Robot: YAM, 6 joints.
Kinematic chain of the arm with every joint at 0, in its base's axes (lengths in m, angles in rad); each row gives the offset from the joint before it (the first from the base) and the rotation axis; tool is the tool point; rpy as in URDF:
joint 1: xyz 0 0 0.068 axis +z
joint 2: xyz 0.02 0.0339 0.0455 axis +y
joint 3: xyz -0.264 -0.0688 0 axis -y
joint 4: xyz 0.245 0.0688 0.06 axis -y
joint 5: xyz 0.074 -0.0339 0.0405 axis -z
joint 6: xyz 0.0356 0 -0.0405 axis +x
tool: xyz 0 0 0 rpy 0 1.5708 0
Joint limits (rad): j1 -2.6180..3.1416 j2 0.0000..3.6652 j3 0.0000..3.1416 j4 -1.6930..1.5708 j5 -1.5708..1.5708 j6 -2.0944..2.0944
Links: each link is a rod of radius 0.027 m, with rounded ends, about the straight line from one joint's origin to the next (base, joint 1, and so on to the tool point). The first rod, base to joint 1, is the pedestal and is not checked.
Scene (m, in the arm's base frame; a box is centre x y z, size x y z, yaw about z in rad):
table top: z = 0
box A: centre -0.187 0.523 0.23 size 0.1 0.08 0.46 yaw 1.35
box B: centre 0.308 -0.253 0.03 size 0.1 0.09 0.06 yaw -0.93
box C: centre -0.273 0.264 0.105 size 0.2 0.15 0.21 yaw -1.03
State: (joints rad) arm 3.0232 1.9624 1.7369 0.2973 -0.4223 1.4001
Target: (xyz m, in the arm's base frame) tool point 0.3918 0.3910 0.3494
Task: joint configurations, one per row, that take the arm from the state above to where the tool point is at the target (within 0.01 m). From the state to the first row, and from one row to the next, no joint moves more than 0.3 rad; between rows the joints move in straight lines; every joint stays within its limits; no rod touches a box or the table.
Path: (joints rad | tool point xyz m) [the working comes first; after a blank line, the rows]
Joints at the target: 0.7691 2.2969 2.1263 0.3646 -0.2391 1.4001
Straight joint move there: touches box A.

1: 2.7326 1.9406 1.8342 0.3143 -0.3602 1.4408 | -0.4366 0.1756 0.4154
2: 2.4420 1.9188 1.9316 0.3314 -0.2981 1.4815 | -0.3556 0.2856 0.4613
3: 2.1514 1.8970 2.0289 0.3484 -0.2360 1.5221 | -0.2461 0.3599 0.5055
4: 1.8608 1.8752 2.1263 0.3654 -0.1739 1.5628 | -0.1233 0.3916 0.5474
5: 1.5702 1.8534 2.2236 0.3825 -0.1118 1.6035 | -0.0037 0.3801 0.5864
6: 1.3032 2.0012 2.1912 0.3765 -0.1542 1.5357 | 0.1141 0.4369 0.5172
7: 1.0362 2.1490 2.1588 0.3705 -0.1967 1.4679 | 0.2538 0.4422 0.4374
8: 0.7691 2.2969 2.1263 0.3646 -0.2391 1.4001 | 0.3918 0.3910 0.3494

